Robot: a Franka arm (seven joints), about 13 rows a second.
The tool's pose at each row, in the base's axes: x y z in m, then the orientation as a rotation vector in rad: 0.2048, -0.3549, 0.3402, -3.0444, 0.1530, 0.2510; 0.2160, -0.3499, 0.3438, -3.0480, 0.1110, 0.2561; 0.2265, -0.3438, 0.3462, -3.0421, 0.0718, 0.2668; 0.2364, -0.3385, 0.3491, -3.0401, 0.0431, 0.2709; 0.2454, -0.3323, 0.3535, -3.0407, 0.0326, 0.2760; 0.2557, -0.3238, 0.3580, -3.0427, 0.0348, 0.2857; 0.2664, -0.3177, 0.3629, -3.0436, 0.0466, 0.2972; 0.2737, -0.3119, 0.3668, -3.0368, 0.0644, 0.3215; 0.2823, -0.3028, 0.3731, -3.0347, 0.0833, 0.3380; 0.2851, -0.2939, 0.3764, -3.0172, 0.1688, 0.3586; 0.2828, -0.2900, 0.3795, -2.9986, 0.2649, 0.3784
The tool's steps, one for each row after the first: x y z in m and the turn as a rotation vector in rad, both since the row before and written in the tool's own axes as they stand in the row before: 0.0099, -0.0064, -0.0049, -0.0046, -0.0042, -0.0271; 0.0095, -0.0071, -0.0035, 0.0037, -0.0085, -0.0256; 0.0090, -0.0061, -0.0041, 0.0005, -0.0037, -0.0187; 0.0079, -0.0069, -0.0053, -0.0016, -0.0036, -0.0066; 0.0092, -0.0092, -0.0055, -0.0028, -0.0061, 0.0020; 0.0095, -0.0068, -0.0062, -0.0015, -0.0071, 0.0082; 0.0063, -0.0064, -0.0047, 0.0049, -0.0158, 0.0119; 0.0068, -0.0100, -0.0071, 0.0010, -0.0103, 0.0128; 0.0016, -0.0093, -0.0030, 0.0174, -0.0126, 0.0554; -0.0033, -0.0038, -0.0020, 0.0161, -0.0117, 0.0629
